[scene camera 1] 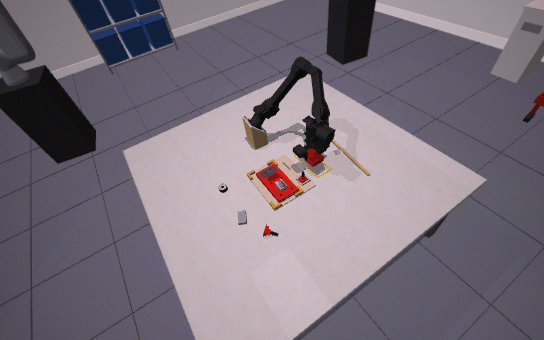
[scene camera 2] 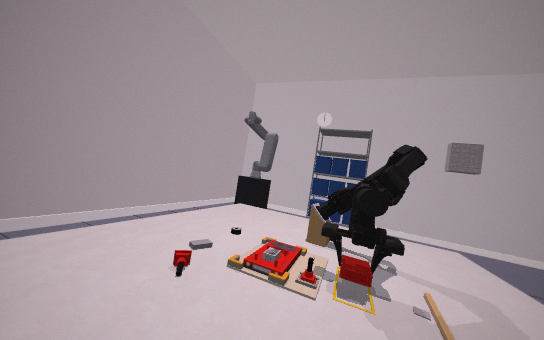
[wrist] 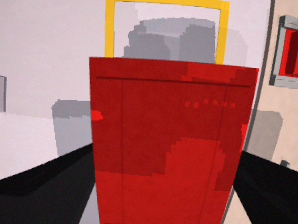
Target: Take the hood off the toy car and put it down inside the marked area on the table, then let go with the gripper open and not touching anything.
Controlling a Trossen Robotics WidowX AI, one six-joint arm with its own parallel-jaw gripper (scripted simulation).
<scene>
My gripper (scene camera 2: 354, 270) holds a red hood (scene camera 2: 358, 271).
The red hood is seen too in the wrist view (wrist: 167, 134). My gripper shows as well in the wrist view (wrist: 164, 153).
</scene>
